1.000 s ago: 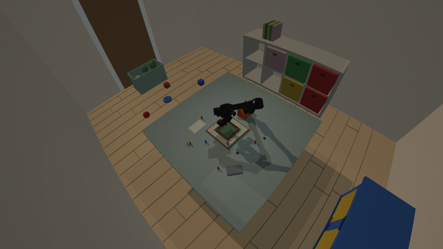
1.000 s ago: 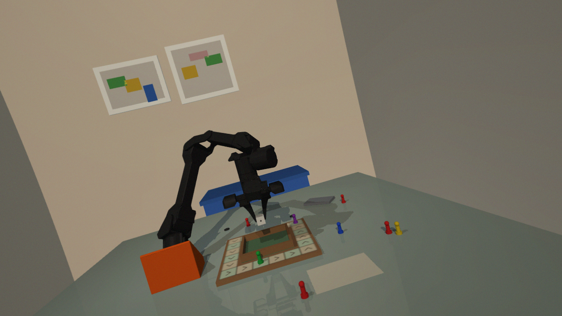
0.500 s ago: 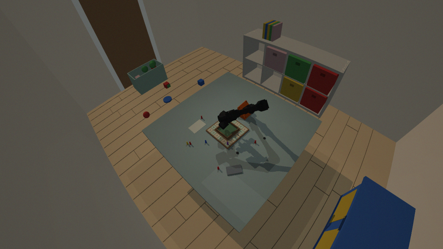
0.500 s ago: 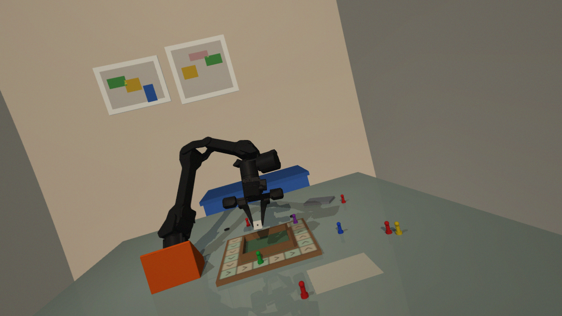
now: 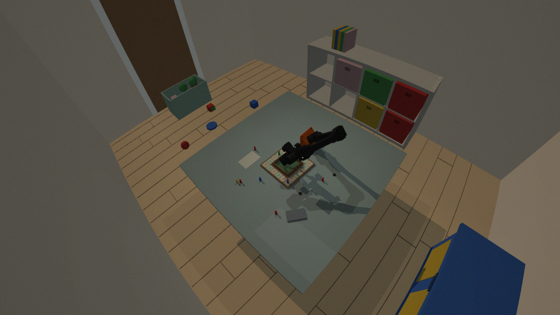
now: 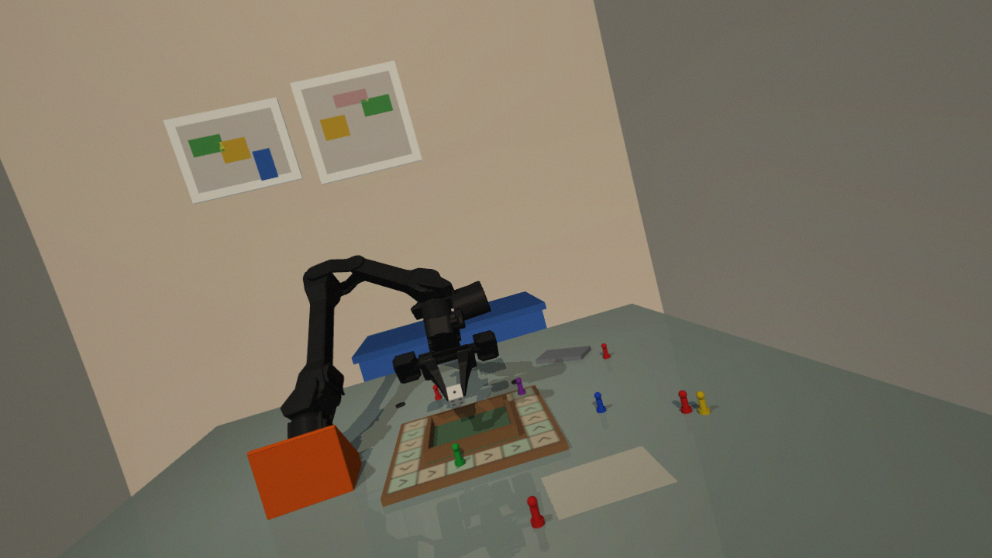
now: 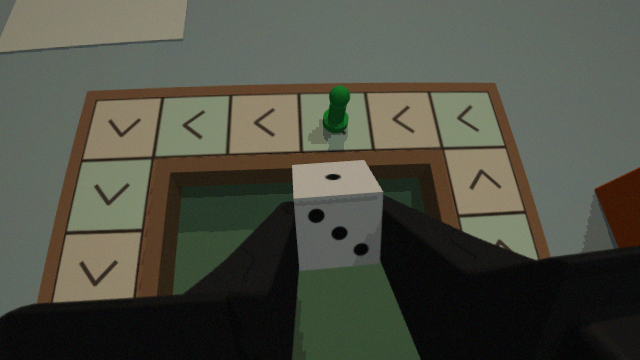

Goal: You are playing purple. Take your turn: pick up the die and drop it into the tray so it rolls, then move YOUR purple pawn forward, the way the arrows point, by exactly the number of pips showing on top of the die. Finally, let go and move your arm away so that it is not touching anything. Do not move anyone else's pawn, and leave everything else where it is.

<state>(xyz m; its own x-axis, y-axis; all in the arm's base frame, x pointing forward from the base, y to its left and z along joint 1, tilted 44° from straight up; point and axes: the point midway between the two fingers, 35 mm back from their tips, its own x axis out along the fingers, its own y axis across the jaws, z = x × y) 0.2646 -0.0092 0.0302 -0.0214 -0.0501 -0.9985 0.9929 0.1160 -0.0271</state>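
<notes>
My gripper tip is now right at the die. The rest, counted from my gripper tip: green tray: 10 mm ahead, 30 mm to the left, 80 mm below; green pawn: 10 mm behind, 80 mm to the right, 60 mm below; purple pawn: 110 mm ahead, 140 mm to the left, 60 mm below.
</notes>
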